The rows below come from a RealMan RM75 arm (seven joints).
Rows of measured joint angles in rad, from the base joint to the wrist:
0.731 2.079 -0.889 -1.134 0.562 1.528 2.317
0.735 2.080 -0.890 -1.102 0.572 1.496 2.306
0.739 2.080 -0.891 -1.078 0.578 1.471 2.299
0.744 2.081 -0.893 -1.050 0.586 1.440 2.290
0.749 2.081 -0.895 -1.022 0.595 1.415 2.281
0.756 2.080 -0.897 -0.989 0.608 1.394 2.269
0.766 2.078 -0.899 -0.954 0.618 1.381 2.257
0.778 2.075 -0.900 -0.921 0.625 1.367 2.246
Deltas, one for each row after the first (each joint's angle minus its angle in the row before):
0.004 0.001 -0.001 0.032 0.010 -0.032 -0.011
0.004 0.000 -0.001 0.024 0.006 -0.025 -0.007
0.005 0.001 -0.002 0.028 0.008 -0.031 -0.009
0.005 0.000 -0.002 0.028 0.009 -0.025 -0.009
0.007 -0.001 -0.002 0.033 0.013 -0.021 -0.012
0.010 -0.002 -0.002 0.035 0.010 -0.013 -0.012
0.012 -0.003 -0.001 0.033 0.007 -0.014 -0.011

